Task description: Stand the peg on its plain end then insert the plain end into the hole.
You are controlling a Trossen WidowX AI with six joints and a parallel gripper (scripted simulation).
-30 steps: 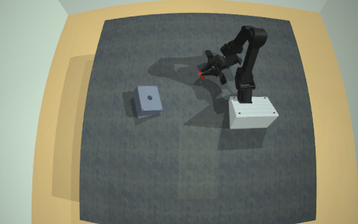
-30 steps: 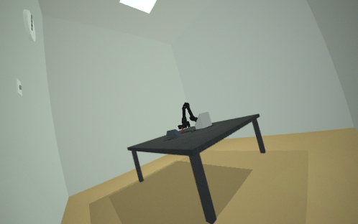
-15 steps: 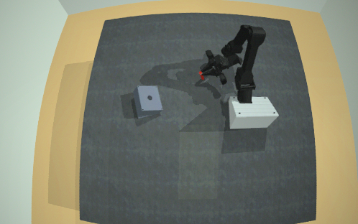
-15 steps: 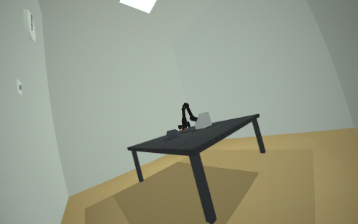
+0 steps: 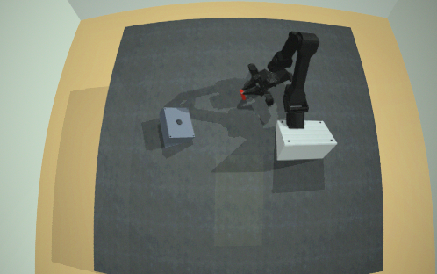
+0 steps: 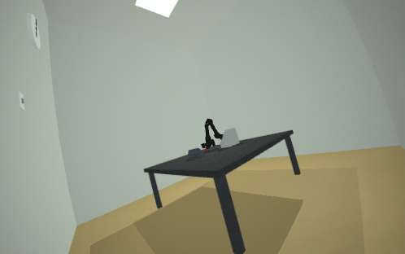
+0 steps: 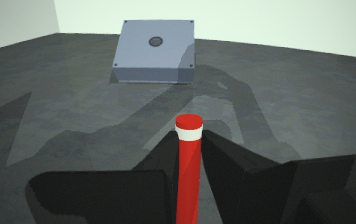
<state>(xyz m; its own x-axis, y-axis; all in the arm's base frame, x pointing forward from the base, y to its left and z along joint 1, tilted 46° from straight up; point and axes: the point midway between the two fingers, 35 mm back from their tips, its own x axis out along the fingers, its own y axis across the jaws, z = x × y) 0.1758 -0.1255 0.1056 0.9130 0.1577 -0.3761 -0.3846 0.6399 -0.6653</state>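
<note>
My gripper tip is 10 mm above the peg. Round my gripper tip: grey sloped panel 260 mm ahead, 130 mm to the left, 30 mm below.
</note>
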